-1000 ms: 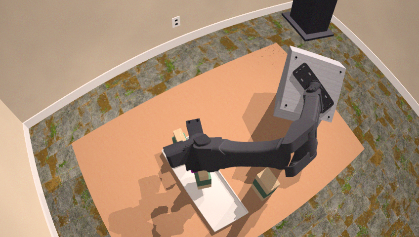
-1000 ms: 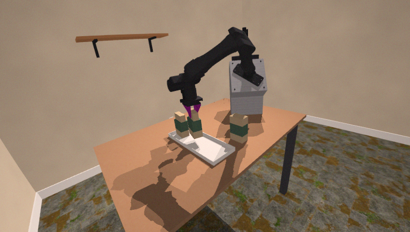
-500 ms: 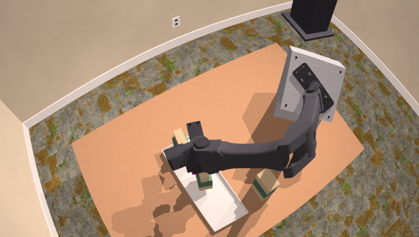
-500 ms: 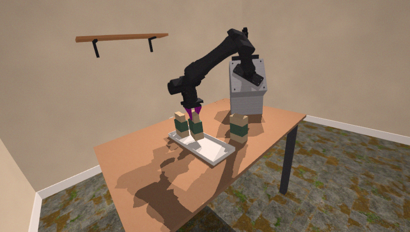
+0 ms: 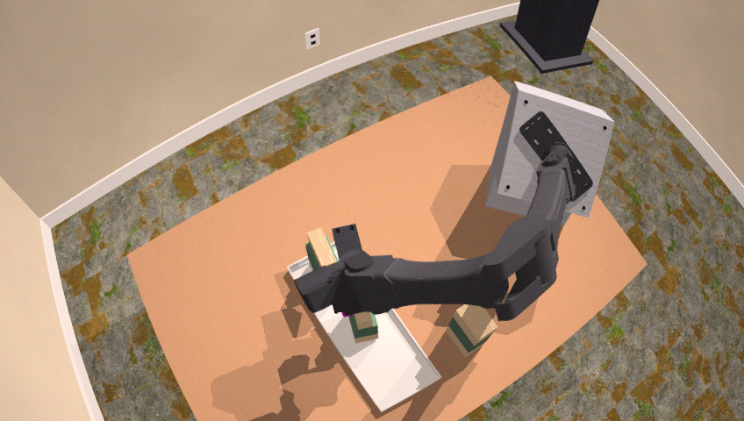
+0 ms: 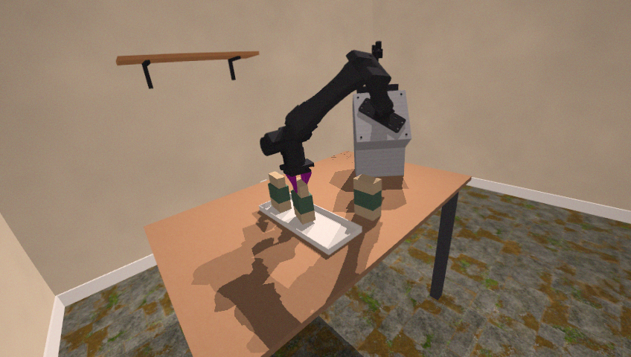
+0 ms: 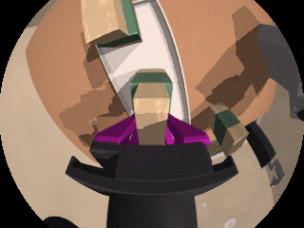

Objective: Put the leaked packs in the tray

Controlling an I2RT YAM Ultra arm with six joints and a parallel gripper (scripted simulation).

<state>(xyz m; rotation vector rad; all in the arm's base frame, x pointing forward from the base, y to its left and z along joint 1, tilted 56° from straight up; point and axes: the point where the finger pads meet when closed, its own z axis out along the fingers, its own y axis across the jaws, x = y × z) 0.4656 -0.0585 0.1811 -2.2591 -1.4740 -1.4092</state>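
My hand is 120 mm above the white tray.
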